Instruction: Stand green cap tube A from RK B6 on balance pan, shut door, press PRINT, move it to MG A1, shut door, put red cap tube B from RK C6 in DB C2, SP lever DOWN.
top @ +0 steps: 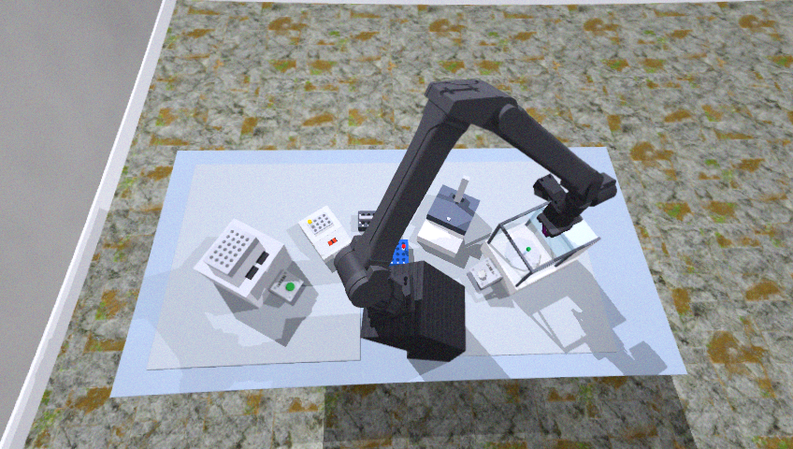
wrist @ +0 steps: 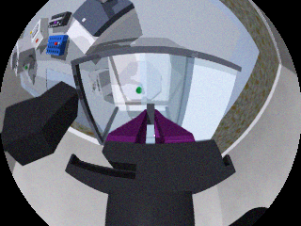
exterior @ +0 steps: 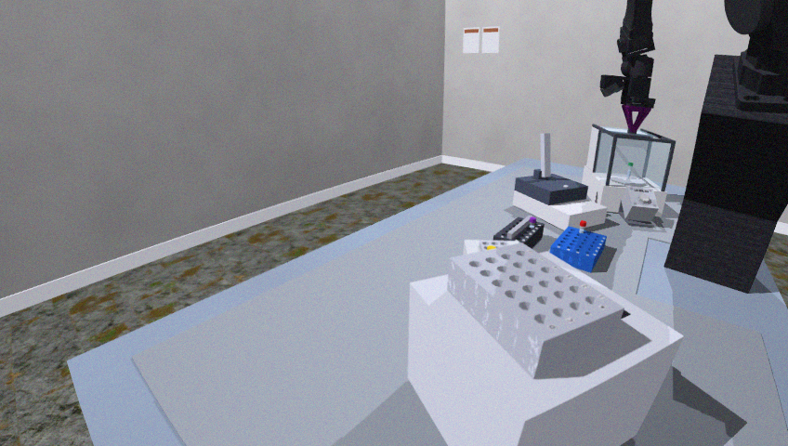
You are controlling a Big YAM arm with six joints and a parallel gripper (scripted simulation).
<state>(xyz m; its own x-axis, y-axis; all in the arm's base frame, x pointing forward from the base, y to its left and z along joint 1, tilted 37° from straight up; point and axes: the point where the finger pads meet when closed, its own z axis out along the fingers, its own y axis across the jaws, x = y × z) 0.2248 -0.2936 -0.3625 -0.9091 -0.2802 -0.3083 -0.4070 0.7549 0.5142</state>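
My gripper is now 140 mm above the round pan, 20 mm to the right of it and 10 mm past it. From my hand the other things lie so: balance door 30 mm to the right, 10 mm below, 10 mm ahead; then white print key 160 mm to the left, 150 mm below, 70 mm behind; then SP lever 200 mm to the left, 190 mm ahead, 80 mm below.
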